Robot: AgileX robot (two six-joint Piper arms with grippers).
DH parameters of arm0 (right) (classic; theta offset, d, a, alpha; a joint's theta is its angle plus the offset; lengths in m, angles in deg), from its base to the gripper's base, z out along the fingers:
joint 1: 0 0.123 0 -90
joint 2: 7.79 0 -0.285 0
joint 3: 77.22 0 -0.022 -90
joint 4: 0 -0.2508 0 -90
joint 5: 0 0 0.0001 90
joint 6: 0 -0.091 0 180
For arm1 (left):
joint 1: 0 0.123 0 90
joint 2: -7.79 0 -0.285 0
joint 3: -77.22 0 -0.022 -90
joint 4: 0 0.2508 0 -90
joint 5: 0 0 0.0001 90
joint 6: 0 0.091 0 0
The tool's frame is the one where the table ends.
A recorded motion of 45 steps. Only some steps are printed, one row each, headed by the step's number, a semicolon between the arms.
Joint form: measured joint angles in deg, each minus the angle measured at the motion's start. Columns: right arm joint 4, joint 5, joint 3, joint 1, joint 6, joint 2; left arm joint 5, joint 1, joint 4, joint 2, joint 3, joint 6.
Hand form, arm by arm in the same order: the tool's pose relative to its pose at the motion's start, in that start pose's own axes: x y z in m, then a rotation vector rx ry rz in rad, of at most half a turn. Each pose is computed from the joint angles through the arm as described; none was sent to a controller.
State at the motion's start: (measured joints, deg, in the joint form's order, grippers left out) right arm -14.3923 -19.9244 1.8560 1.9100 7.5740 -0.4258; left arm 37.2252 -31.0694 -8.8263 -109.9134 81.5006 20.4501
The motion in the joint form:
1: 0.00 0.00 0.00 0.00 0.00 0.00; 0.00 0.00 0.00 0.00 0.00 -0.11
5: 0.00 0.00 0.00 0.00 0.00 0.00; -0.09 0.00 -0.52 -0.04 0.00 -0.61
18: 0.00 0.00 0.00 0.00 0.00 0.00; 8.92 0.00 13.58 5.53 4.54 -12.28
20: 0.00 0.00 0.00 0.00 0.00 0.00; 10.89 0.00 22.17 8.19 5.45 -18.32
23: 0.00 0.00 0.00 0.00 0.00 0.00; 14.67 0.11 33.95 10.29 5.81 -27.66
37: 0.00 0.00 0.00 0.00 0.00 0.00; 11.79 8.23 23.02 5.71 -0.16 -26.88
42: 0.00 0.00 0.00 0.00 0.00 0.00; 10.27 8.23 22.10 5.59 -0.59 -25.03
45: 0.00 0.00 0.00 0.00 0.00 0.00; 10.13 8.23 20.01 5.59 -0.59 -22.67
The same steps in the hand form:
1: 0.0000 0.0000 0.0000 0.0000 0.0000 0.0000; 0.0000 0.0000 0.0000 0.0000 0.0000 -0.0019
5: 0.0000 0.0000 0.0000 0.0000 0.0000 0.0000; -0.0002 -0.0004 0.0003 0.0048 -0.0027 -0.0179
18: 0.0000 0.0000 0.0000 0.0000 0.0000 0.0000; -0.0132 0.0122 -0.0555 -0.1526 0.0172 -0.0334
20: 0.0000 0.0000 0.0000 0.0000 0.0000 0.0000; -0.0157 0.0209 -0.0806 -0.2714 0.0017 -0.0417
23: 0.0000 0.0000 0.0000 0.0000 0.0000 0.0000; -0.0123 0.0340 -0.1027 -0.4395 0.0176 -0.0869
37: 0.0000 0.0000 0.0000 0.0000 0.0000 0.0000; 0.0309 0.0710 -0.0524 -0.3259 0.1538 -0.3038
42: 0.0000 0.0000 0.0000 0.0000 0.0000 0.0000; 0.0304 0.0701 -0.0495 -0.3113 0.1396 -0.2792
45: 0.0000 0.0000 0.0000 0.0000 0.0000 0.0000; 0.0298 0.0679 -0.0488 -0.2834 0.1374 -0.2644

